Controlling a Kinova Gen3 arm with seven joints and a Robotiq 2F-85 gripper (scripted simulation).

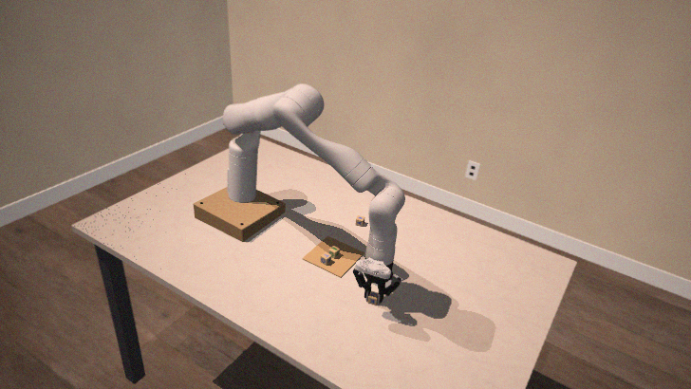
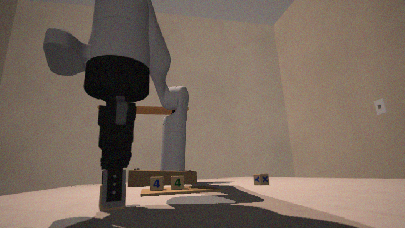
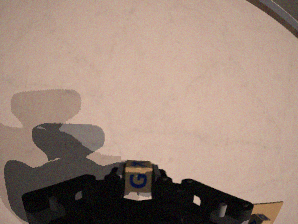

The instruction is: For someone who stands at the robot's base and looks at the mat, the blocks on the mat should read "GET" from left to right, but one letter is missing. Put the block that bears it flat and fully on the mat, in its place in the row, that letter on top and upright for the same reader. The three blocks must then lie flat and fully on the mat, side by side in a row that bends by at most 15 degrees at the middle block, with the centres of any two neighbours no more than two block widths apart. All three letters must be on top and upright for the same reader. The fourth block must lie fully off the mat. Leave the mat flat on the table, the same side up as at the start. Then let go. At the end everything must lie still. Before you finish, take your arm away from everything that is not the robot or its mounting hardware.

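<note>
Right now my hand is 21 cm past the mat, 5 cm to the right of it and 2 cm above it. From my hand the other things lie so: letter block (1 cm below).
</note>
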